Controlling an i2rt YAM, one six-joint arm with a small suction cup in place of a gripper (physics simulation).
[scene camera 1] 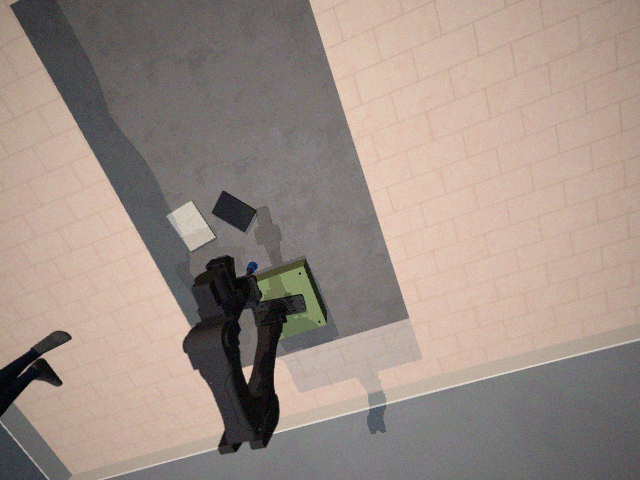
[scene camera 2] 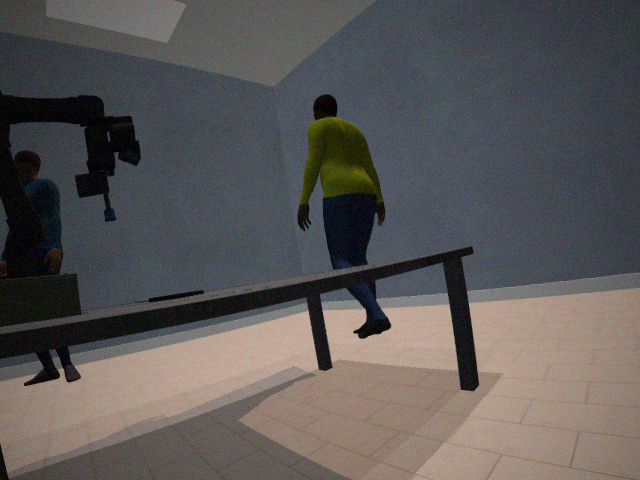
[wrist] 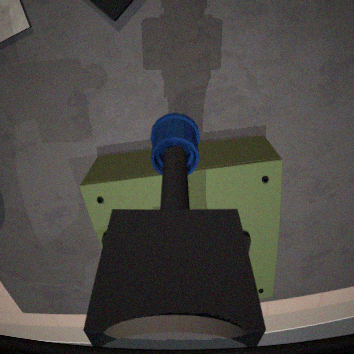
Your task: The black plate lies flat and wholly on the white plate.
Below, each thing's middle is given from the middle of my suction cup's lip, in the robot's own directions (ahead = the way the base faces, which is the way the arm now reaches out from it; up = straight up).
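Black plate point(scene camera 1: 228, 208): my suction cup is now 22 cm above it, 16 cm short of it and 10 cm to the right of it. White plate point(scene camera 1: 187, 220): 23 cm below my suction cup, 28 cm to the left of it and 14 cm ahead of it.
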